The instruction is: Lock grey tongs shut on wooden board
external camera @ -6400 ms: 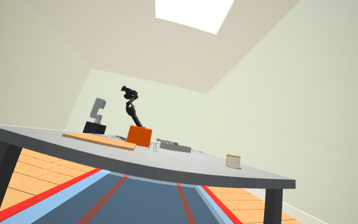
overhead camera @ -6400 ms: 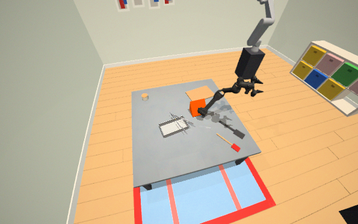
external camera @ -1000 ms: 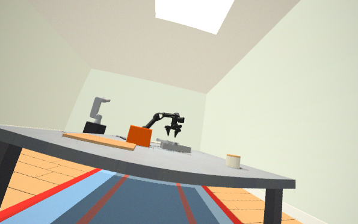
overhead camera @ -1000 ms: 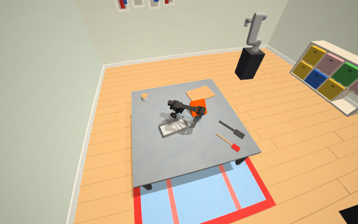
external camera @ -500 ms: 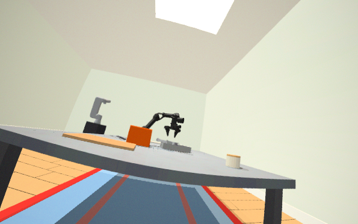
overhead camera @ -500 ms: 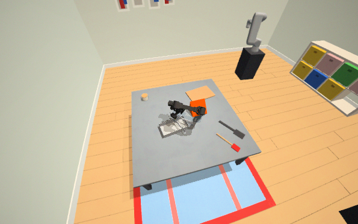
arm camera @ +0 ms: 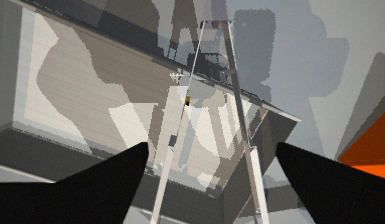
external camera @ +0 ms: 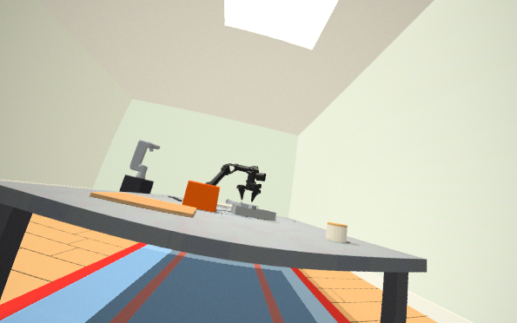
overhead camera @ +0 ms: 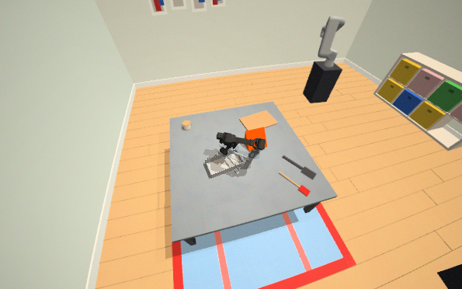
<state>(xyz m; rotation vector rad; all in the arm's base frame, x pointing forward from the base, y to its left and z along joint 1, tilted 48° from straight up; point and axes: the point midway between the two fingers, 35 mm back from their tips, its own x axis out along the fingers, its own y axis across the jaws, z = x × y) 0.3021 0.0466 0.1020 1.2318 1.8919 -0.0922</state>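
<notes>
My gripper tip is 30 mm short of the yellow slider, 30 mm above it and 10 mm to the left of it. Also, from my gripper tip: roasting tin 70 mm below, 60 mm to the left, 60 mm ahead; wooden board 450 mm to the right, 390 mm behind, 90 mm below; round cup 480 mm to the right, 400 mm ahead, 70 mm below.
</notes>
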